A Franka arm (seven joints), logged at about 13 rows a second.
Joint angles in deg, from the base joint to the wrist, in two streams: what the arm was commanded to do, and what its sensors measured. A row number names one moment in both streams.
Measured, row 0:
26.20, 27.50, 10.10, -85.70, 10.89, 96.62, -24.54
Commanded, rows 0 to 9:
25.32, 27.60, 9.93, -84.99, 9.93, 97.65, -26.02
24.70, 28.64, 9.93, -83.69, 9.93, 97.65, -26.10
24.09, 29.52, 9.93, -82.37, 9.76, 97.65, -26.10
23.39, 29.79, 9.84, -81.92, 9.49, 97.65, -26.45
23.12, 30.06, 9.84, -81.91, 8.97, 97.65, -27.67
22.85, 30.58, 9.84, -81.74, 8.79, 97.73, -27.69
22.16, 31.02, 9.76, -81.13, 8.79, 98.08, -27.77
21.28, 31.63, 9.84, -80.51, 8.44, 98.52, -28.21
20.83, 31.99, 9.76, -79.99, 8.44, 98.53, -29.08
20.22, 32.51, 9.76, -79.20, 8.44, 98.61, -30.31
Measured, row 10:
21.09, 30.41, 9.64, -82.53, 9.40, 98.86, -27.67
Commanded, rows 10 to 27:
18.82, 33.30, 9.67, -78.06, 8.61, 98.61, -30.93
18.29, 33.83, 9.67, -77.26, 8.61, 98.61, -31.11
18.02, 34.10, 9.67, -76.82, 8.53, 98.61, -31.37
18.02, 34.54, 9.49, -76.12, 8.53, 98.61, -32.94
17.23, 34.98, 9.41, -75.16, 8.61, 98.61, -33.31
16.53, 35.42, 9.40, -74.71, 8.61, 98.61, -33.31
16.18, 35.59, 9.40, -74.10, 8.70, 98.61, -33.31
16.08, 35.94, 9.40, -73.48, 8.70, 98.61, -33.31
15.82, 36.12, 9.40, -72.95, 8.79, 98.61, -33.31
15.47, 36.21, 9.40, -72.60, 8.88, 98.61, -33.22
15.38, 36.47, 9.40, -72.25, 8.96, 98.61, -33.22
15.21, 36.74, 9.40, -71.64, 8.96, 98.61, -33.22
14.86, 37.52, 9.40, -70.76, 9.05, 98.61, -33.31
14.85, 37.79, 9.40, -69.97, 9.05, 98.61, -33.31
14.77, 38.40, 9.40, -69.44, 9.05, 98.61, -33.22
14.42, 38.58, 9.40, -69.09, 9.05, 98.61, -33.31
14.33, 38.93, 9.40, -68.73, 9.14, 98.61, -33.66
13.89, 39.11, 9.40, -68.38, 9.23, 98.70, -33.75
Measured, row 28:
14.81, 36.86, 9.25, -71.98, 9.34, 98.88, -32.24
